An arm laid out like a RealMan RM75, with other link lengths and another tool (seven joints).
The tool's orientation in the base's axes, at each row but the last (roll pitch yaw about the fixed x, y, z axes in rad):
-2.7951, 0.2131, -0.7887
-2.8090, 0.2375, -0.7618
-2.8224, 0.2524, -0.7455
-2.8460, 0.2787, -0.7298
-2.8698, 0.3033, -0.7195
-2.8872, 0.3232, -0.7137
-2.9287, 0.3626, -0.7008
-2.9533, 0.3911, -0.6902
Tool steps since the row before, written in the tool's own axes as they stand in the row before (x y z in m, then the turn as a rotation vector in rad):
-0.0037, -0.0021, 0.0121, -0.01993, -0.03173, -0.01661
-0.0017, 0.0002, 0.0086, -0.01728, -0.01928, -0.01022
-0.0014, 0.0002, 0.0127, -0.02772, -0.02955, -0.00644
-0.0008, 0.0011, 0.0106, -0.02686, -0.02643, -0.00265
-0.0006, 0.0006, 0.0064, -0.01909, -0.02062, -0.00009
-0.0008, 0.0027, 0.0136, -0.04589, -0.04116, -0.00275
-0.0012, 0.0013, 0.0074, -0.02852, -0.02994, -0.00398
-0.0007, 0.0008, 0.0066, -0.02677, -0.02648, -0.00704
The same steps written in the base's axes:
0.0002, 0.0085, -0.0096, 0.00738, 0.02692, 0.03002
-0.0008, 0.0044, -0.0076, 0.00084, 0.01977, 0.01957
-0.0006, 0.0058, -0.0114, 0.00076, 0.03473, 0.02182
-0.0014, 0.0039, -0.0098, -0.00081, 0.03361, 0.01723
-0.0011, 0.0025, -0.0059, 0.00063, 0.02582, 0.01107
-0.0034, 0.0040, -0.0129, -0.00414, 0.05537, 0.02692
-0.0027, 0.0027, -0.0066, 0.00072, 0.03658, 0.01967
-0.0022, 0.0024, -0.0059, 0.00013, 0.03192, 0.02118

